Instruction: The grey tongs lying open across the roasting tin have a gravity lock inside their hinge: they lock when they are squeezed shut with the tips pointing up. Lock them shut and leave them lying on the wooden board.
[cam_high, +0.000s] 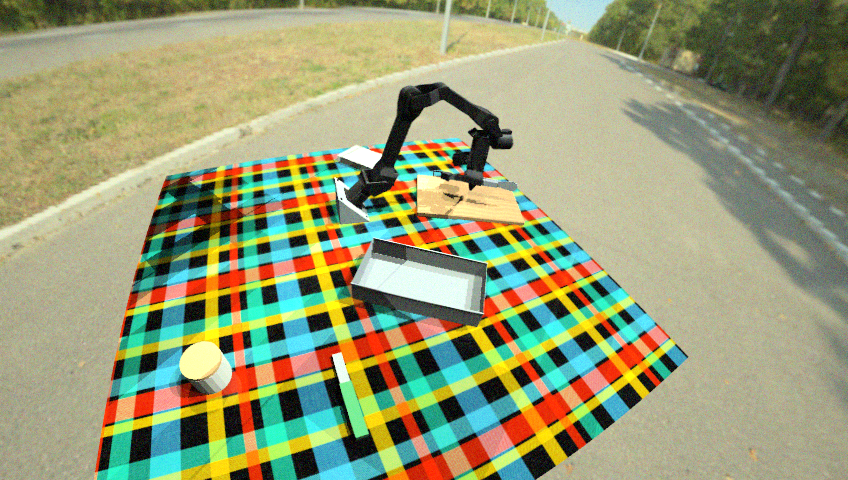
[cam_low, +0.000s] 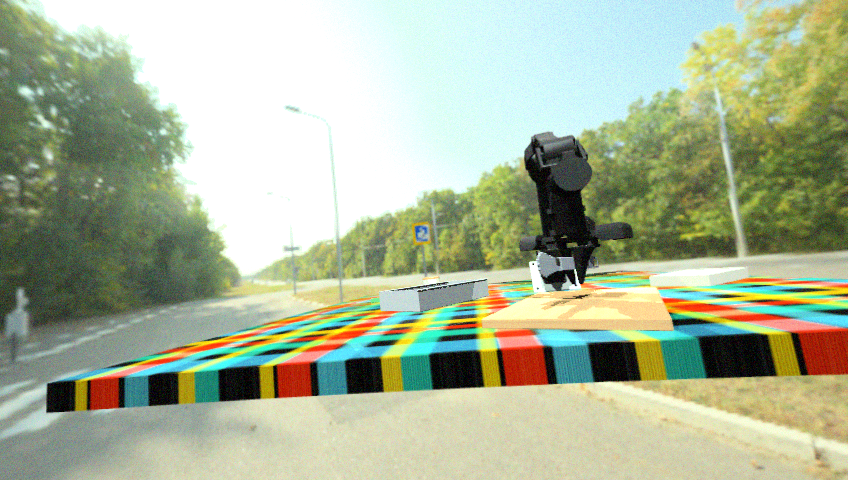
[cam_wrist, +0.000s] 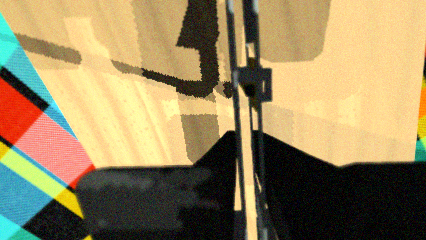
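My gripper tip is 4 cm above the wooden board. The rest, counted from my gripper tip: white flat block (32 cm behind, 31 cm to the right, 3 cm below); then roasting tin (34 cm ahead, 29 cm to the right, 2 cm below).
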